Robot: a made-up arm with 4 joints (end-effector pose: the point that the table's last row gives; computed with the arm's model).
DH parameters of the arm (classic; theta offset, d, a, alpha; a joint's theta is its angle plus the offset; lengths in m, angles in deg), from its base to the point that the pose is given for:
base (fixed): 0 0 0 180
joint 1: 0 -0.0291 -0.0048 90
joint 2: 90 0.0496 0.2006 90
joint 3: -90 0.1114 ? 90
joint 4: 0.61 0 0.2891 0
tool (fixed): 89.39 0.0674 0 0
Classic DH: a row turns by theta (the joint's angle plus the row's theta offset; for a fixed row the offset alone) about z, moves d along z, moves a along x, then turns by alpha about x.
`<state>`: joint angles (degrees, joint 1 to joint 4).
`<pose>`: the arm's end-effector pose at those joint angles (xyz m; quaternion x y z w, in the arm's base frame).
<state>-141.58 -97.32 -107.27 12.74</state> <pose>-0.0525 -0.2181 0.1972 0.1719 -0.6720 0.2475 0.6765</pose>
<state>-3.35 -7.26 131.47 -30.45</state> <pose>0.0092 0.1795 -0.4198 0.8781 0.2396 -0.0400 0.4122</pose>
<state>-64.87 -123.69 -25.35 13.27</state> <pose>0.1345 -0.1692 0.1855 0.2812 -0.8195 0.1400 0.4793</pose>
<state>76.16 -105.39 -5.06 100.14</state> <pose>0.0916 0.0001 0.4466 -0.7951 0.0011 0.0914 0.5996</pose>
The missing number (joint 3, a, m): 0.0204
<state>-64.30 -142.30 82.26 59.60</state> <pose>0.0029 -0.0846 0.5308 -0.2416 0.7035 -0.5075 0.4349</pose>
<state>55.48 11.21 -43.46 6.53</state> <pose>-0.0189 -0.1967 0.0590 -0.2691 0.2676 -0.3501 0.8564</pose>
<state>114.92 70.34 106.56 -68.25</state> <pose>0.1810 0.3371 0.0600 -0.7381 -0.0567 0.4758 0.4750</pose>
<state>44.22 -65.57 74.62 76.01</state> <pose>0.2602 -0.3070 0.2762 -0.1195 -0.6564 0.4988 0.5532</pose>
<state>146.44 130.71 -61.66 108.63</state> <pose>0.4409 0.1191 -0.1093 0.7491 -0.3060 0.3247 0.4897</pose>
